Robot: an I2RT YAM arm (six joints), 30 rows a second.
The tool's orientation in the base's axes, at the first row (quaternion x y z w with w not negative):
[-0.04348 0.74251 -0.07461 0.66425]
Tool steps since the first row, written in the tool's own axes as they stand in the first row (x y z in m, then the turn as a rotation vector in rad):
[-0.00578 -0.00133 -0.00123 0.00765 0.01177 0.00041]
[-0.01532 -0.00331 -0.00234 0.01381 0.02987 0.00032]
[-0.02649 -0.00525 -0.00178 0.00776 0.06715 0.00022]
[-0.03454 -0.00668 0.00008 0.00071 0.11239 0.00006]
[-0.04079 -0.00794 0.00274 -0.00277 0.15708 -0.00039]
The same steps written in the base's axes. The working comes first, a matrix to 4 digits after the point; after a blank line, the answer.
The tool's axes in the first row as the columns of a matrix, in the base's axes (used below as rounded here):
[-0.1138 0.0346 0.9929]
[-0.1637 0.9851 -0.0530]
[-0.9799 -0.1686 -0.1064]

[-0.00061 -0.00030 0.00602 -0.00006 0.01032 -0.00952]
[-0.00069 -0.00063 0.01582 -0.00022 0.02715 -0.01860]
[0.00107 -0.00074 0.02703 0.00166 0.06487 -0.01895]
[0.00378 -0.00093 0.03496 0.00387 0.11060 -0.01965]
[0.00709 -0.00129 0.04102 0.00536 0.15521 -0.02373]

